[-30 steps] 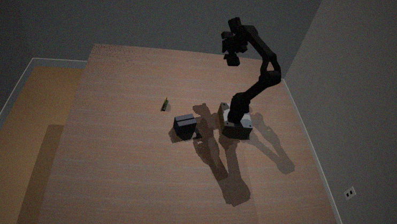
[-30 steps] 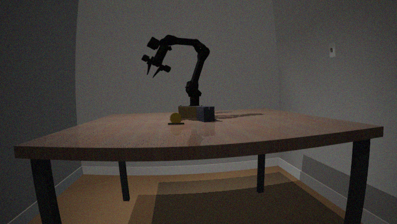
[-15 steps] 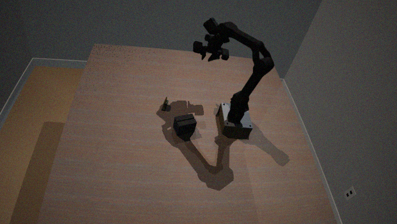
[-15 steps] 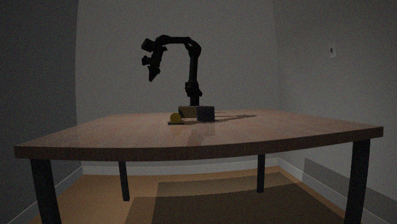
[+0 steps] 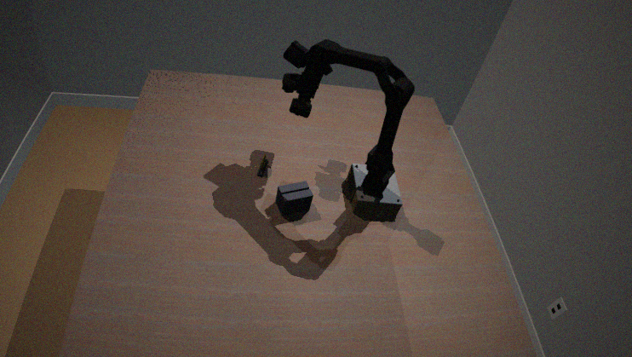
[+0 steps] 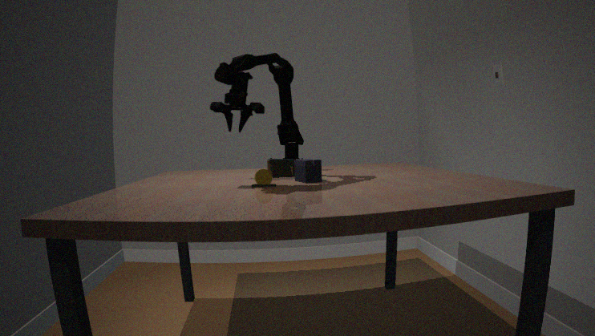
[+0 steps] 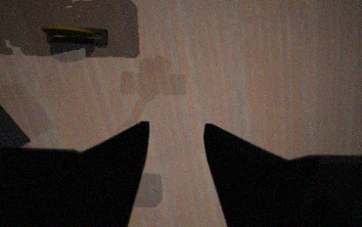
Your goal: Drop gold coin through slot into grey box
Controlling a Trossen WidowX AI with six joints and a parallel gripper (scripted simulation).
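Now: gripper tip 15 cm above the gold coin, 11 cm to the right of it and 8 cm short of it.
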